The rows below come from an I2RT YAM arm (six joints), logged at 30 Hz.
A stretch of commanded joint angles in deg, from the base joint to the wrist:
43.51, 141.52, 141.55, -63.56, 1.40, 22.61
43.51, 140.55, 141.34, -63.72, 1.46, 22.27
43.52, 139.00, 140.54, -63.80, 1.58, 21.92
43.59, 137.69, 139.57, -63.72, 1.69, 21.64
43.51, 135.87, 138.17, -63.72, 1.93, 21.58
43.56, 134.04, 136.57, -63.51, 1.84, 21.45
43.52, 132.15, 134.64, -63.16, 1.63, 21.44
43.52, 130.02, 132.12, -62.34, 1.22, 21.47
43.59, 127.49, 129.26, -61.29, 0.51, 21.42
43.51, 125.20, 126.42, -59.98, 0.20, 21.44
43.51, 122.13, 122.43, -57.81, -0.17, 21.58
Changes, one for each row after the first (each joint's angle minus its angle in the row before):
0.00, -0.97, -0.21, -0.16, 0.06, -0.34
0.01, -1.55, -0.80, -0.08, 0.12, -0.35
0.07, -1.31, -0.97, 0.08, 0.11, -0.28
-0.08, -1.82, -1.40, 0.00, 0.24, -0.06
0.05, -1.83, -1.60, 0.21, -0.09, -0.13
-0.04, -1.89, -1.93, 0.35, -0.21, -0.01
0.00, -2.13, -2.52, 0.82, -0.41, 0.03
0.07, -2.53, -2.86, 1.05, -0.71, -0.05
-0.08, -2.29, -2.84, 1.31, -0.31, 0.02
0.00, -3.07, -3.99, 2.17, -0.37, 0.14

